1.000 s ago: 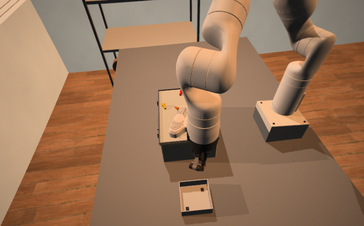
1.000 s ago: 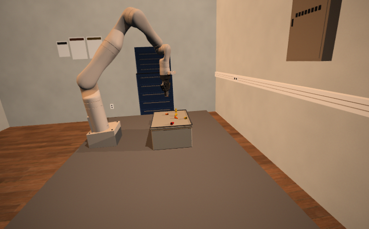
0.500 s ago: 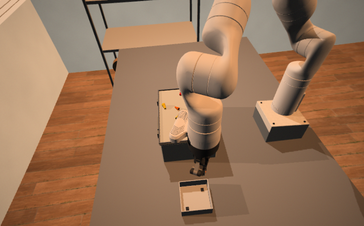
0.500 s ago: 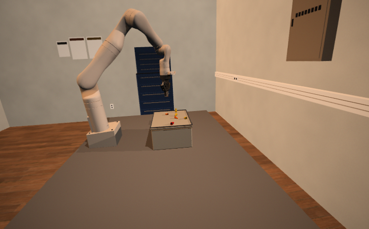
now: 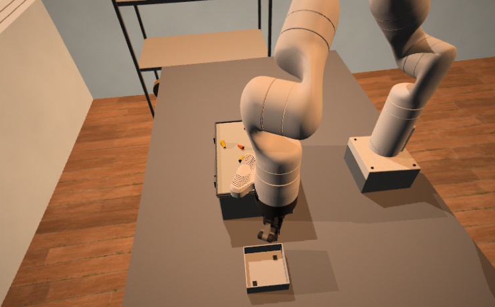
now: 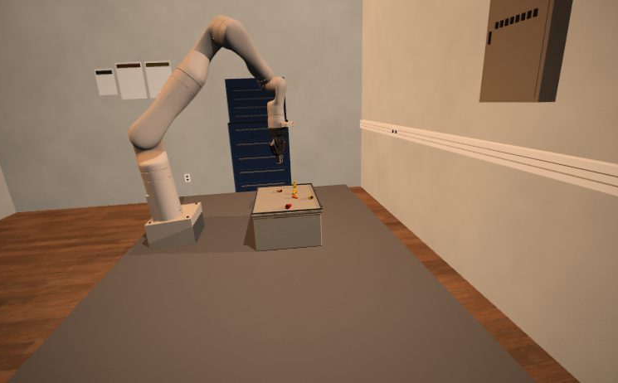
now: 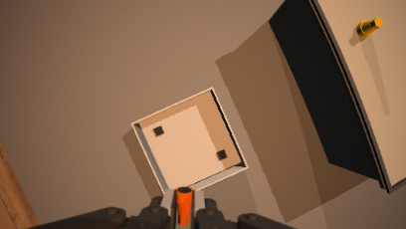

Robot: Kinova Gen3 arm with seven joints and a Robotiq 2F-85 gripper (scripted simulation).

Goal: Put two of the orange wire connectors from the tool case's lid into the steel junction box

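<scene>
My gripper is now 310 mm to the left of the tool case, 120 mm above it and 30 mm past it. From my hand the other things lie so: red connector (430 mm to the right, 70 mm below, 50 mm behind).
</scene>
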